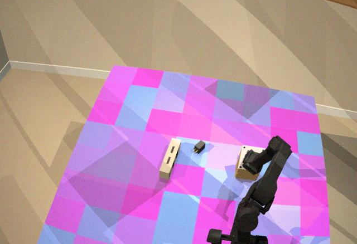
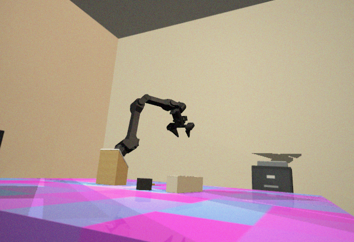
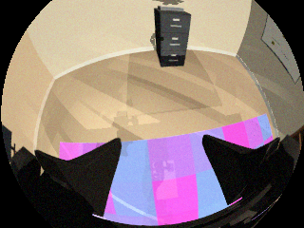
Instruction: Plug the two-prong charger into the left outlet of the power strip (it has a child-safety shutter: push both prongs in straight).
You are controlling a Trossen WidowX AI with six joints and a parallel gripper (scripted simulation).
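The dark two-prong charger is 64 cm to the right of my gripper tip, 28 cm below it and 24 cm ahead of it.
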